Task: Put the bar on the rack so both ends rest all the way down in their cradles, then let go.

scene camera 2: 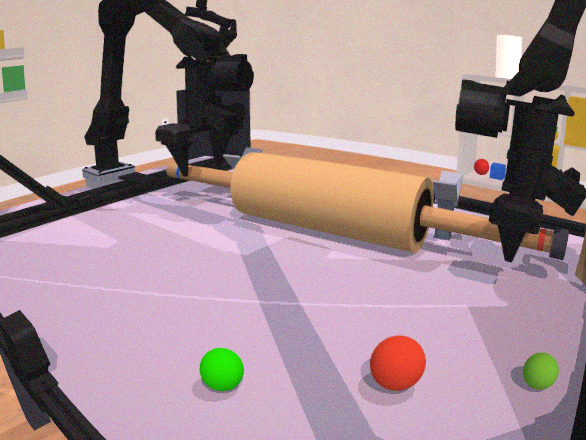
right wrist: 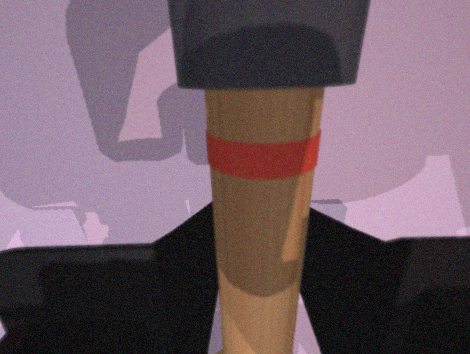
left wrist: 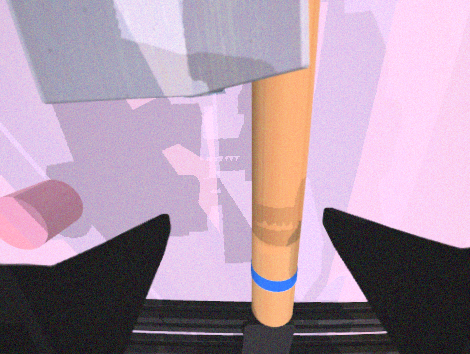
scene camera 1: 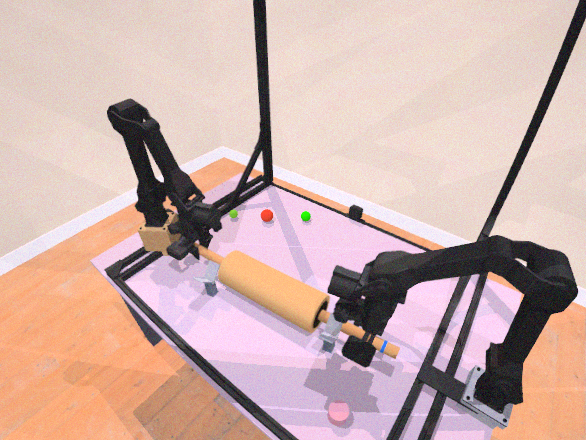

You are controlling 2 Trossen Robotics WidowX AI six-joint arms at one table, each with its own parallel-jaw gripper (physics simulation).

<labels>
my left gripper: open, holds nothing
my right gripper: grips a wooden rolling pin (scene camera 2: pixel 391 209)
a pink cylinder (left wrist: pixel 43 210): on the table
a red ball (scene camera 2: pixel 397 363): on the table
</labels>
